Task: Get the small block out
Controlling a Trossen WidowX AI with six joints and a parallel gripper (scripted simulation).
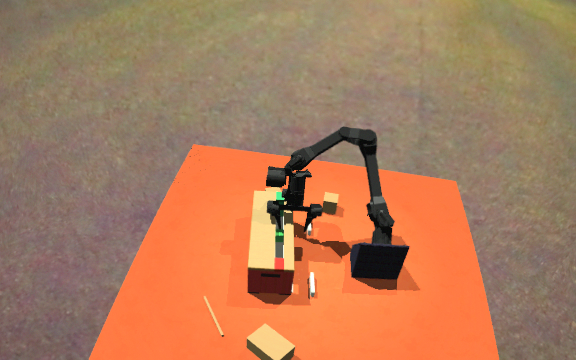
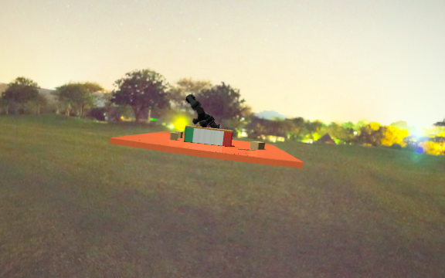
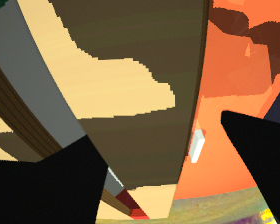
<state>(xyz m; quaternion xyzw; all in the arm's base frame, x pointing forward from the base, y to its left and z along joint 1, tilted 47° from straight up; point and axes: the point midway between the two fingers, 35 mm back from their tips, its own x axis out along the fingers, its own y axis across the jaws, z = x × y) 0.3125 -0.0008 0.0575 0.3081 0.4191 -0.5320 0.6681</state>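
Right now the long box is 3 cm to the left of my gripper tip, 3 cm below it and 3 cm ahead of it. Round my gripper tip: green block: 4 cm ahead, 3 cm to the left; thin tan rod: 37 cm to the left, 17 cm ahead, 8 cm below.
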